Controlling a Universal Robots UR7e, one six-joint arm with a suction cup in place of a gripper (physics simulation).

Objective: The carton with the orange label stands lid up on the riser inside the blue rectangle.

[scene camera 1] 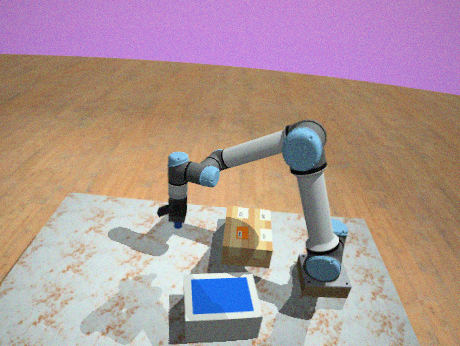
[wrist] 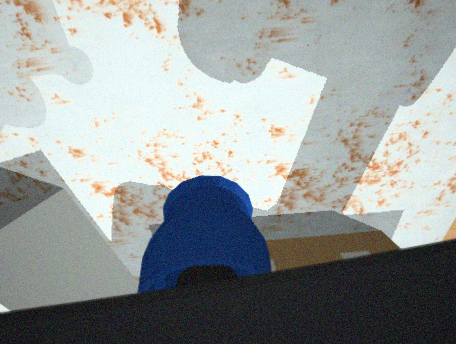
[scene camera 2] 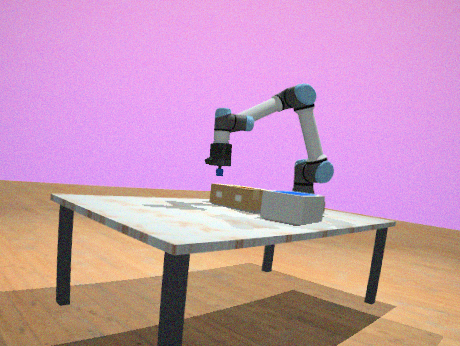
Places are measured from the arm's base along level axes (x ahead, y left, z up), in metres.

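Pixels of known places: hand, its tool point: (scene camera 1: 178,226) (wrist: 208,215) (scene camera 2: 219,175).
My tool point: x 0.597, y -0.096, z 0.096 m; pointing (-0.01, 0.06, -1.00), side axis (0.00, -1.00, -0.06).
Note:
Behind a point stands the place of what it marks.
The carton with the orange label (scene camera 1: 242,233) {x 0.328, y -0.147, z 0.042 m} (scene camera 2: 249,200) {x 0.403, y -0.059, z -0.012 m} stands lid up on the table at the front left of a tight block of cartons in the first scene view. The light grey riser (scene camera 1: 222,329) {x 0.395, y 0.307, z 0.003 m} (scene camera 2: 281,207) {x 0.530, y 0.225, z -0.002 m} (wrist: 65,250) {x 0.480, y 0.118, z -0.010 m} stands apart in front of the block. The blue rectangle (scene camera 1: 222,296) {x 0.402, y 0.214, z 0.059 m} (scene camera 2: 296,193) {x 0.412, y 0.217, z 0.059 m} is on its top, with no carton on it. My suction gripper (scene camera 1: 178,225) (scene camera 2: 219,173) (wrist: 207,197) points down, open, with nothing on its blue cup. It hangs above the table, left of the cartons in the first scene view. The wrist view does not show the orange label.
Cartons with white labels (scene camera 1: 242,213) {x 0.326, y -0.286, z 0.044 m} (scene camera 1: 265,215) {x 0.218, y -0.287, z 0.042 m} (scene camera 1: 265,235) {x 0.228, y -0.143, z 0.042 m} stand against the orange-labelled one. A brown carton side (wrist: 320,250) {x 0.403, y -0.227, z -0.033 m} shows in the wrist view. The robot base (scene camera 1: 325,287) {x 0.001, y 0.092, z -0.005 m} stands right of the block on the rust-stained table (scene camera 1: 60,240) {x 1.136, y -0.108, z -0.061 m} (scene camera 2: 150,230) {x 1.229, y 0.270, z -0.061 m}.

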